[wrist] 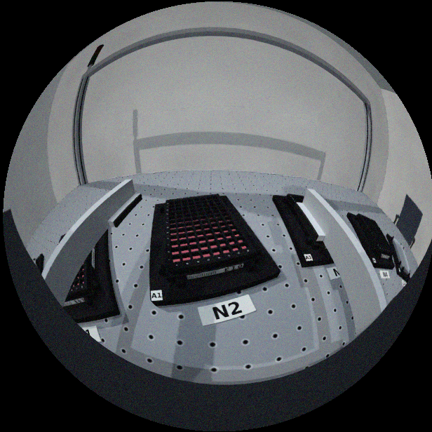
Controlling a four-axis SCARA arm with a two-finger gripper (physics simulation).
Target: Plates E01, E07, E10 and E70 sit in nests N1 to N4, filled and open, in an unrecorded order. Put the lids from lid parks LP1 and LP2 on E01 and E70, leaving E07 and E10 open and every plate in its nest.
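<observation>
My gripper [216, 189] is open and empty, its two pale fingers on either side of the view, with the nest N2 area between them. A dark plate [206, 234] with red-filled wells sits lidless in black nest N2 [167, 295]; its front label appears to read E10. At the left, another plate [81, 284] with red wells shows partly behind the left finger, in a black nest [111, 285]; its label is too small to read surely. Right of N2, a black nest [292, 230] is partly hidden by the right finger. A dark plate [371, 234] stands at nest N4; its label is unreadable. No lid can be made out.
The perforated table [245, 357] carries the nests. White card N2 [227, 310] lies before its nest, and card N4 [384, 274] is at the right. A black fixture with a pale part [400, 255] stands at the far right, near a dark blue panel [410, 215].
</observation>
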